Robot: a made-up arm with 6 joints. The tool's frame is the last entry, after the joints. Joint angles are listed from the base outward.
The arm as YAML. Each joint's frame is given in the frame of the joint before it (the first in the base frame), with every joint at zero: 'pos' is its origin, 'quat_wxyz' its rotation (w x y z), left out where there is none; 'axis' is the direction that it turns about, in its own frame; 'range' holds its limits. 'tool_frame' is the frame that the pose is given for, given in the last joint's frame.
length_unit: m
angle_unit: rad
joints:
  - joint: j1
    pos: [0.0, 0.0, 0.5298]
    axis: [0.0, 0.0, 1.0]
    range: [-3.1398, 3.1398]
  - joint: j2
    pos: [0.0, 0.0, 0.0]
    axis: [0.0, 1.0, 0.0]
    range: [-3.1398, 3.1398]
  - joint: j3
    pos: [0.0, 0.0, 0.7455]
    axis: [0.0, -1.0, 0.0]
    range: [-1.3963, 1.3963]
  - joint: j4
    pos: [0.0, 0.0, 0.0]
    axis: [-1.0, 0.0, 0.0]
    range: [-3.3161, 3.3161]
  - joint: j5
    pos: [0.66, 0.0, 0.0]
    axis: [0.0, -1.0, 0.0]
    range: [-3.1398, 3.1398]
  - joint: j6
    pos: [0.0, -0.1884, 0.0]
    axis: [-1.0, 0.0, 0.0]
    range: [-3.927, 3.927]
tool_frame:
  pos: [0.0, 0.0, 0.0]
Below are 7 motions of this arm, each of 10 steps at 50 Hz.
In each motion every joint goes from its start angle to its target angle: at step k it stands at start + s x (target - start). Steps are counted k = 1, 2, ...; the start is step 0. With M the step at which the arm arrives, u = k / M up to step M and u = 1 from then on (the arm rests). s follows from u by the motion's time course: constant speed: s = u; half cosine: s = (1 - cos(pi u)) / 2; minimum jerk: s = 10 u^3 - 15 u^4 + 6 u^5.
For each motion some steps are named. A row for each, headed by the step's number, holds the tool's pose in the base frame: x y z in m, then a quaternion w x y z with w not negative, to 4 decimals.
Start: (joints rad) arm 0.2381 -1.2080 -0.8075 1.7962 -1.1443 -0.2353
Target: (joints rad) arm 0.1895 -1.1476 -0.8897 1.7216 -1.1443 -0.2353
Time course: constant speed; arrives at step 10
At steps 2, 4, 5, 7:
2: -0.1510 0.0053 1.2143 0.7043 -0.5087 0.1153 -0.4816
4: -0.1360 0.0073 1.2074 0.7032 -0.5132 0.1290 -0.4748
5: -0.1286 0.0081 1.2038 0.7026 -0.5154 0.1360 -0.4714
7: -0.1140 0.0096 1.1963 0.7013 -0.5195 0.1500 -0.4647

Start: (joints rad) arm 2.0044 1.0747 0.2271 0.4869 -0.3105 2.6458
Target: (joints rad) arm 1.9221 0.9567 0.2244 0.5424 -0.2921 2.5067
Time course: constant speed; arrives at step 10
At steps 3, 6, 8, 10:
3: -0.3107 1.1321 0.4907 0.4358 0.5331 0.6735 -0.2688
6: -0.2850 1.1409 0.5334 0.4100 0.5532 0.6717 -0.2734
8: -0.2674 1.1457 0.5619 0.3925 0.5662 0.6701 -0.2761
10: -0.2494 1.1495 0.5904 0.3748 0.5789 0.6684 -0.2786

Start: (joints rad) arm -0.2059 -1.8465 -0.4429 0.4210 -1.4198 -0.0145
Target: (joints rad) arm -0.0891 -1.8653 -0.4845 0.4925 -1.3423 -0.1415
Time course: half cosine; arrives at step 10
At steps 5, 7, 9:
5: -0.6974 -0.0673 0.9844 0.9559 -0.0045 -0.0138 -0.2934
7: -0.6923 -0.0897 0.9808 0.9580 0.0078 -0.0271 -0.2854
9: -0.6888 -0.1033 0.9786 0.9592 0.0154 -0.0352 -0.2803

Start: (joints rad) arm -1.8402 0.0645 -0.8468 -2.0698 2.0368 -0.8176
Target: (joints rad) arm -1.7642 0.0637 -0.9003 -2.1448 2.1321 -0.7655
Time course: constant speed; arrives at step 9
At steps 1, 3, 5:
1: 0.0062 -0.3314 0.6497 0.3193 0.3211 0.5480 0.7033
3: 0.0160 -0.3259 0.6475 0.3204 0.3245 0.5346 0.7115
5: 0.0255 -0.3201 0.6454 0.3214 0.3281 0.5209 0.7195

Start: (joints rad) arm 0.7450 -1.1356 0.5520 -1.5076 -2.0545 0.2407
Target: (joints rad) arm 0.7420 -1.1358 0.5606 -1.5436 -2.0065 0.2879
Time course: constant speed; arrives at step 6
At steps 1, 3, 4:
1: -0.4098 -0.3922 1.5217 0.3953 -0.2854 -0.0611 0.8709
3: -0.4131 -0.3914 1.5219 0.3896 -0.2824 -0.0742 0.8735
4: -0.4148 -0.3910 1.5221 0.3868 -0.2809 -0.0807 0.8747

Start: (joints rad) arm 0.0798 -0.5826 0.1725 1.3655 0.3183 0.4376
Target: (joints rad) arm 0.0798 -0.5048 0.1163 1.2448 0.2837 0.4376
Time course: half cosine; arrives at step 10
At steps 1, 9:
1: -0.0495 -0.0430 1.7385 0.5273 -0.7306 -0.3863 -0.1975
9: 0.0738 -0.0541 1.7124 0.5933 -0.7067 -0.3548 -0.1502

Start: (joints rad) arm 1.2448 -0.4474 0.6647 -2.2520 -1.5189 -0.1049
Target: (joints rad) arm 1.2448 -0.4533 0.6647 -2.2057 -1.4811 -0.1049
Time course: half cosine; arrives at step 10
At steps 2, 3, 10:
2: -0.0795 0.1332 1.7287 0.1712 -0.1269 -0.2536 -0.9435
3: -0.0789 0.1327 1.7285 0.1684 -0.1284 -0.2539 -0.9438
10: -0.0743 0.1292 1.7271 0.1483 -0.1392 -0.2555 -0.9452

